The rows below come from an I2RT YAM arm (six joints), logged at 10 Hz.
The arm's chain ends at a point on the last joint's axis. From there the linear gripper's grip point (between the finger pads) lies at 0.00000 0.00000 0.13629 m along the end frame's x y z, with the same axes.
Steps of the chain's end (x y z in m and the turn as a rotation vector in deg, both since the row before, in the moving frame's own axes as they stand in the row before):
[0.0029 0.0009 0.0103 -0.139 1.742 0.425]
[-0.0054 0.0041 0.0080 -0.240 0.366 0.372]
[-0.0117 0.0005 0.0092 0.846 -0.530 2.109]
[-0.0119 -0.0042 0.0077 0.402 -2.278 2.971]
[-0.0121 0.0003 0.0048 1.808 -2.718 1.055]
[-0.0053 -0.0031 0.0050 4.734 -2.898 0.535]
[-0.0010 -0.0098 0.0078 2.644 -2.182 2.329]
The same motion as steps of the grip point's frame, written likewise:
[0.0070 0.0012 0.0102 -0.139 1.742 0.425]
[-0.0045 0.0047 0.0080 -0.240 0.366 0.372]
[-0.0129 -0.0015 0.0092 0.846 -0.530 2.109]
[-0.0173 -0.0053 0.0076 0.402 -2.278 2.971]
[-0.0185 -0.0041 0.0046 1.808 -2.718 1.055]
[-0.0121 -0.0144 0.0044 4.734 -2.898 0.535]
[-0.0061 -0.0162 0.0076 2.644 -2.182 2.329]

